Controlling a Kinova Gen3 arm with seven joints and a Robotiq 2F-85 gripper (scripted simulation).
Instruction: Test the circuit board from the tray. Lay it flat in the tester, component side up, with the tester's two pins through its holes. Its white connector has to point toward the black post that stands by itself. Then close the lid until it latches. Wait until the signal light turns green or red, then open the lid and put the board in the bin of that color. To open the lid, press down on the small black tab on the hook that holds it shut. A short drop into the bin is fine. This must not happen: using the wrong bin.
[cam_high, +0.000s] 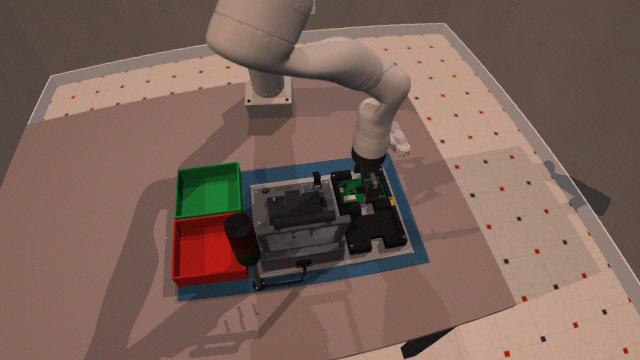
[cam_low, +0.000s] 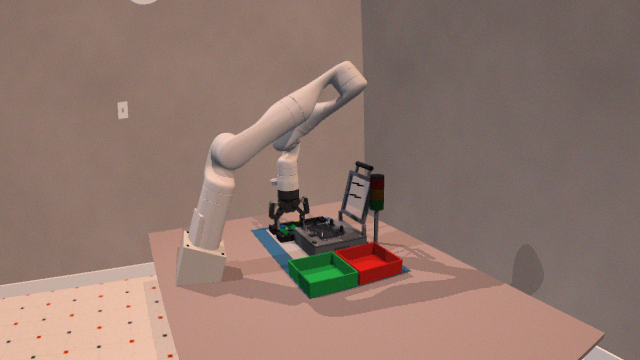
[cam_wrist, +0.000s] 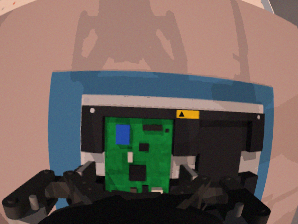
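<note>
Right now the green circuit board is 20 mm below my hand. From my hand the other things lie so: green bin: 350 mm to the right, 120 mm behind, 20 mm below; red bin: 380 mm to the right, 30 mm ahead, 20 mm below; tester lid: 200 mm to the right, 150 mm ahead, 150 mm above.
</note>
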